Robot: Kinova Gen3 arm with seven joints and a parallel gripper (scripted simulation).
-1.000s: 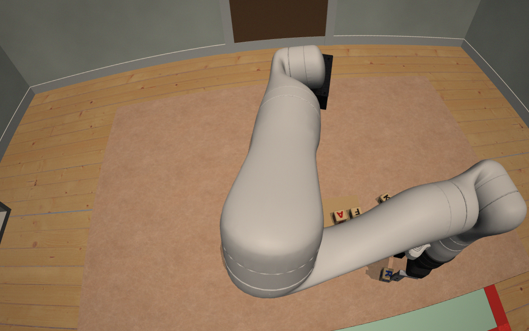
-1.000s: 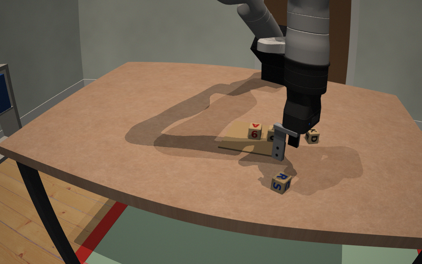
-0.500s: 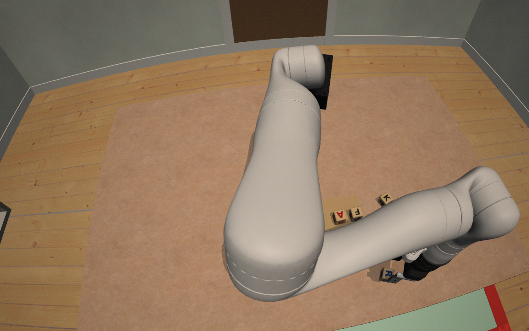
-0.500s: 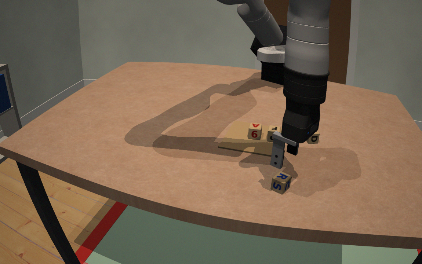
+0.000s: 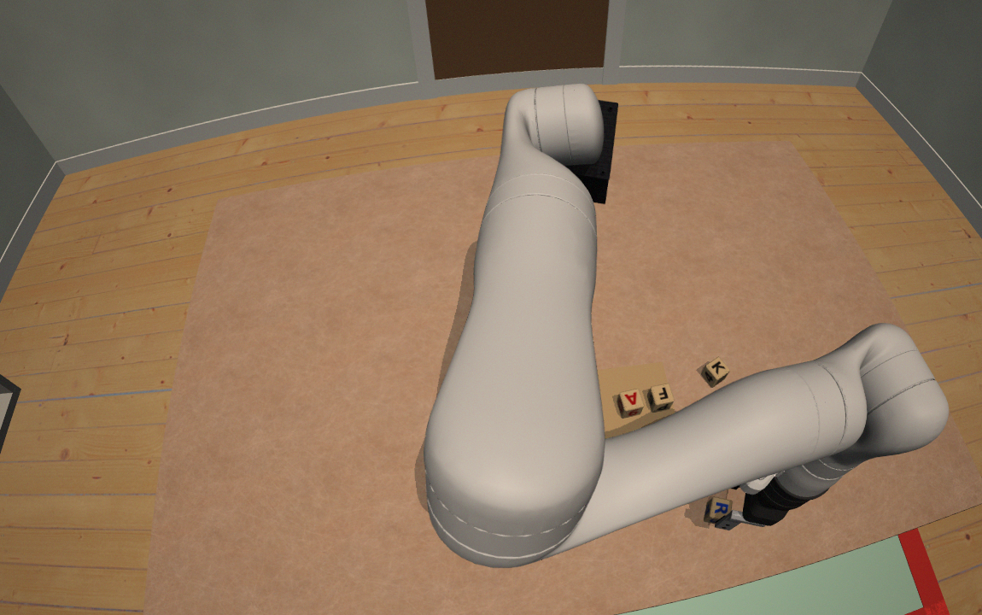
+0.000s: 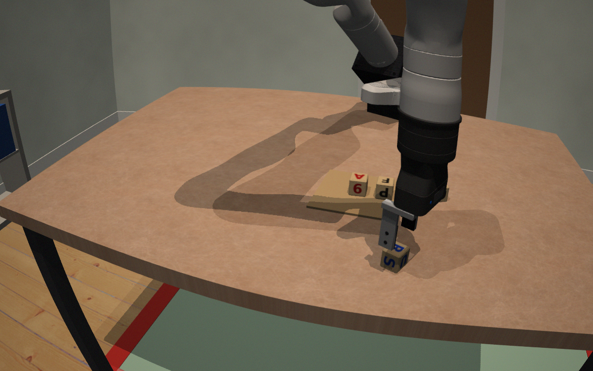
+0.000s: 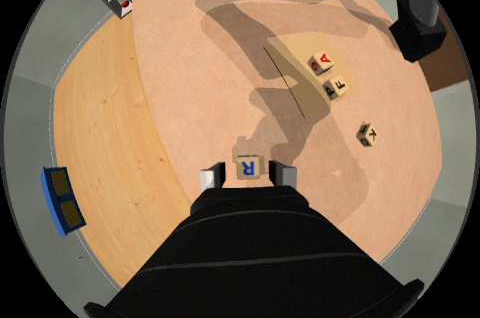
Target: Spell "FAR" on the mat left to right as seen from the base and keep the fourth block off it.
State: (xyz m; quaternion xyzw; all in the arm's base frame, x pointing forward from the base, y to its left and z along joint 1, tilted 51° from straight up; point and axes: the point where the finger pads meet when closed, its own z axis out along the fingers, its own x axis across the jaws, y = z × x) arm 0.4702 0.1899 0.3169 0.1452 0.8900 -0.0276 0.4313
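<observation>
Now: hand 5 cm above the R block. From my hand the other things lie so: F block: 19 cm behind, 5 cm below, 4 cm to the right; then tan mat: 18 cm behind, 9 cm to the right, 7 cm below; then K block: 21 cm behind, 6 cm to the left, 5 cm below.
</observation>
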